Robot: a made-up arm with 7 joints.
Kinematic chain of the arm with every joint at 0, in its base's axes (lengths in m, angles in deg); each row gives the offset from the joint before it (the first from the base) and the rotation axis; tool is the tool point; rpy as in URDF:
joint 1: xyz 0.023 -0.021 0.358 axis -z
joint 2: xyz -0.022 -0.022 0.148 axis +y
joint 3: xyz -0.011 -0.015 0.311 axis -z
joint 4: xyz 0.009 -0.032 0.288 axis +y
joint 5: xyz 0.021 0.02 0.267 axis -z
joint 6: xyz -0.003 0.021 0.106 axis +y
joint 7: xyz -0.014 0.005 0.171 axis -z
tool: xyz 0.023 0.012 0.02 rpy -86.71 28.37 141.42
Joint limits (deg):
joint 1: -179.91..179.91
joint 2: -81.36..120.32
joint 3: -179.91..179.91
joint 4: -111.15..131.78
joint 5: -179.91..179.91
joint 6: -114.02..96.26
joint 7: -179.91..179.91
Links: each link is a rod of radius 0.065 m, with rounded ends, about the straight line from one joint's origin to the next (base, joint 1, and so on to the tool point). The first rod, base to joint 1, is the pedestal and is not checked.
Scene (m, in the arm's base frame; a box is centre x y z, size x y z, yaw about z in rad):
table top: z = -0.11
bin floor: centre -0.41 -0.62 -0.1 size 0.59 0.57 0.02 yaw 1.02
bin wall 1: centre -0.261 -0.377 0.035 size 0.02 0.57 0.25 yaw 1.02
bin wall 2: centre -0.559 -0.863 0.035 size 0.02 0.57 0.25 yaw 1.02
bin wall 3: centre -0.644 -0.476 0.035 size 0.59 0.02 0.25 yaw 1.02
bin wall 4: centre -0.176 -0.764 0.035 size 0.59 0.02 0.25 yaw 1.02
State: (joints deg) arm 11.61 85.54 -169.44 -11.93 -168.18 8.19 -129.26
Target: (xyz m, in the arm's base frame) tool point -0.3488 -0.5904 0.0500
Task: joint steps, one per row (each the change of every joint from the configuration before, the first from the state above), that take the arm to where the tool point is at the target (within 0.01 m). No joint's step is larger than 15 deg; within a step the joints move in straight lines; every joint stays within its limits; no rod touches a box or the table.
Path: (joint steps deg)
1: -5.78 -13.69 -0.87 7.86 -0.98 -2.08 -0.33
2: -5.78 -13.70 -0.87 7.85 -0.98 -2.08 -0.32
3: -5.78 -13.69 -0.88 7.86 -0.97 -2.07 -0.33
4: -5.78 -13.69 -0.87 7.86 -0.98 -2.08 -0.33
5: -5.78 -13.70 -0.87 7.86 -0.98 -2.08 -0.32
6: -5.78 -13.69 -0.88 7.85 -0.97 -2.08 -0.33
7: -5.78 -13.69 -0.87 7.86 -0.98 -2.08 -0.33
8: -5.78 -13.70 -0.87 7.86 -0.98 -2.07 -0.33
9: -5.78 -13.69 -0.87 7.85 -0.98 -2.08 -0.32
10: -5.78 -13.69 -0.88 7.86 -0.98 -2.08 -0.33
11: -5.78 -13.70 -0.87 7.86 -0.97 -2.08 -0.33
12: -5.78 -13.69 -0.87 7.86 -0.98 -2.08 -0.32

